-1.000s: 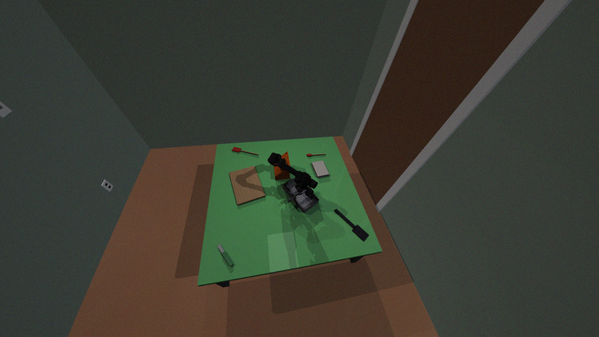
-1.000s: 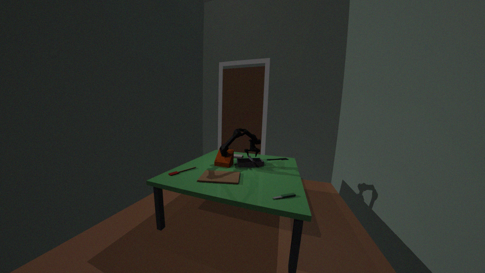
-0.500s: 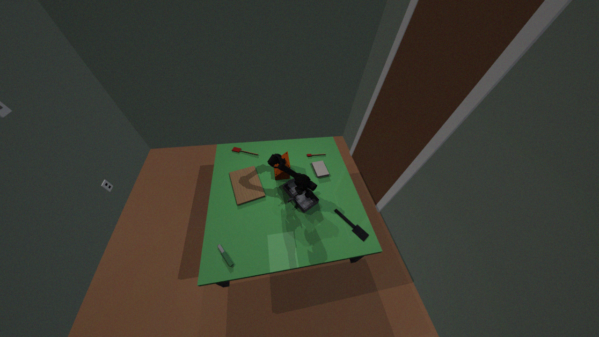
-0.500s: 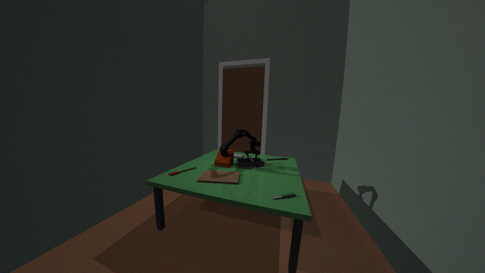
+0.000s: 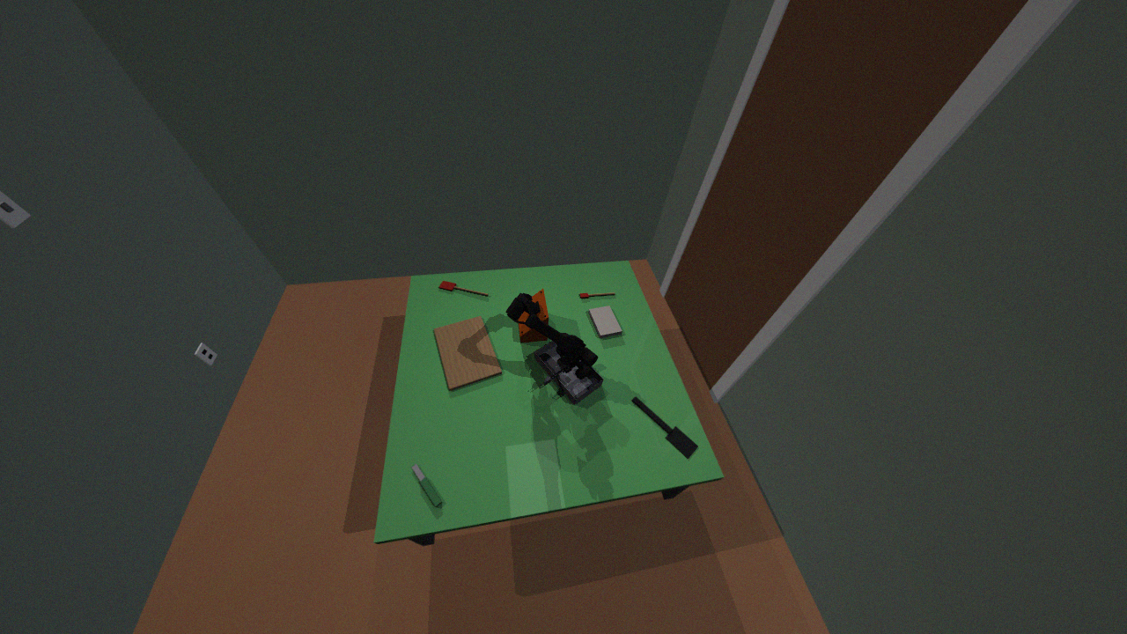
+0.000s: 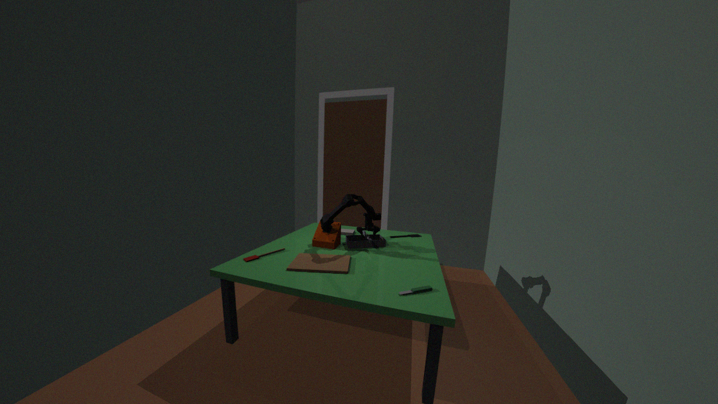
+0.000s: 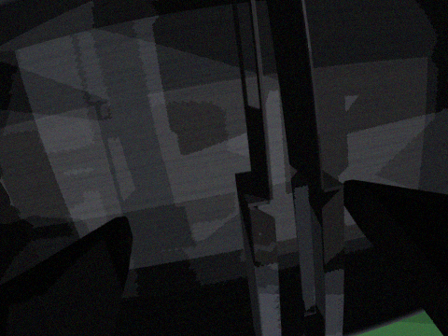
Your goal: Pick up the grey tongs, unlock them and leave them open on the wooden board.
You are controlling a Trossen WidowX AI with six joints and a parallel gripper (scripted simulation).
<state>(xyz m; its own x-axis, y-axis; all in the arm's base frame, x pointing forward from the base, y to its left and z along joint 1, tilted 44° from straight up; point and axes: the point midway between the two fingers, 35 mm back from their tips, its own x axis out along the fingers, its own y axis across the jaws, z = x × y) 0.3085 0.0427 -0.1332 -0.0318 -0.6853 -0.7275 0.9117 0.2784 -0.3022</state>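
My gripper tip is 20 mm past the roasting tin, 10 mm to the left of it and 10 mm above it. Also, from my gripper tip: yellow piece (30 mm ahead, 80 mm to the right, 30 mm above); pale block (280 mm behind, 250 mm to the left, 30 mm below); black spatula (330 mm ahead, 350 mm to the left, 40 mm below).
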